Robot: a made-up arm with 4 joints.
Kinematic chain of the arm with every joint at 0, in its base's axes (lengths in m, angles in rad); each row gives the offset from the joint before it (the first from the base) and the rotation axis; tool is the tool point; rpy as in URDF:
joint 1: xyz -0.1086 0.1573 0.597 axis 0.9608 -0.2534 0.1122
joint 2: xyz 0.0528 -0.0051 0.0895 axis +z
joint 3: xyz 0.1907 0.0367 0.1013 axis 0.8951 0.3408 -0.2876
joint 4: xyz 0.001 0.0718 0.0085 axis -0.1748 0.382 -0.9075
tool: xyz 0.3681 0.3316 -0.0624 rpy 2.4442 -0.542 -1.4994
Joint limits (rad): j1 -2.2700..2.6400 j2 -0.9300..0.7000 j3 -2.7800..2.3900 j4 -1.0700..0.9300
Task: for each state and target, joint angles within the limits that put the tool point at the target. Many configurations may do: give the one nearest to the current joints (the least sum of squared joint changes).
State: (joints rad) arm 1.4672 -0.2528 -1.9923 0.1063
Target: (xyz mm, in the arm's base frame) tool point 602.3 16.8 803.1
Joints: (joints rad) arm 1.1443 -0.3672 -2.0186 0.6537
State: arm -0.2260 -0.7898 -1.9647 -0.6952
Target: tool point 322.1 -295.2 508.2
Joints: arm -0.6234 -0.8285 -2.0594 -0.1613
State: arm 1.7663 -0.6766 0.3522 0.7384
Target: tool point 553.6 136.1 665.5
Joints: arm 1.7214 -0.4385 0.2594 0.9286
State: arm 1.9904 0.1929 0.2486 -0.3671
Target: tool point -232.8 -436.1 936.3
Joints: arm 2.3489 0.1431 -0.1153 -0.7420
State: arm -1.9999 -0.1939 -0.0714 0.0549
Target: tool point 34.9 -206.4 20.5
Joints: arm -2.1180 0.2275 -0.3685 -0.3230
